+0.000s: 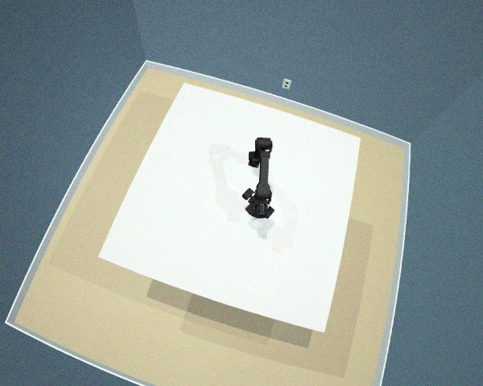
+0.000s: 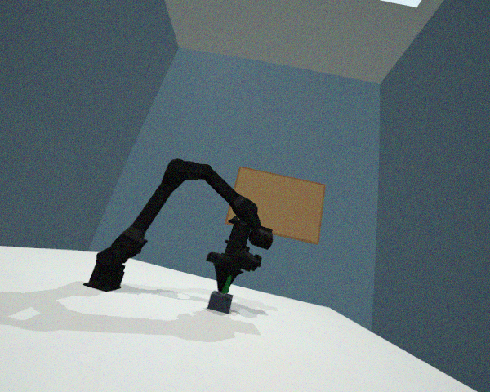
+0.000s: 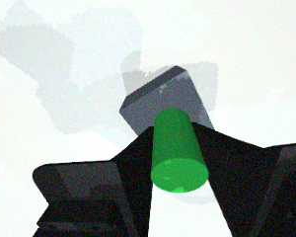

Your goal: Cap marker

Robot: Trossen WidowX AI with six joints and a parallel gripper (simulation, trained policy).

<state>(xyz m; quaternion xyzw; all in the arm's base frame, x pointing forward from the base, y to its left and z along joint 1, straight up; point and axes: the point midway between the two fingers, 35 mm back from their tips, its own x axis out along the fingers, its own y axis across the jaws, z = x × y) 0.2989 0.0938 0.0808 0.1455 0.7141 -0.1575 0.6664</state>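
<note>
Right now my gripper tip is 2 cm below the green cap. The rest, counted from my gripper tip: grey holder block 3 cm below.
</note>
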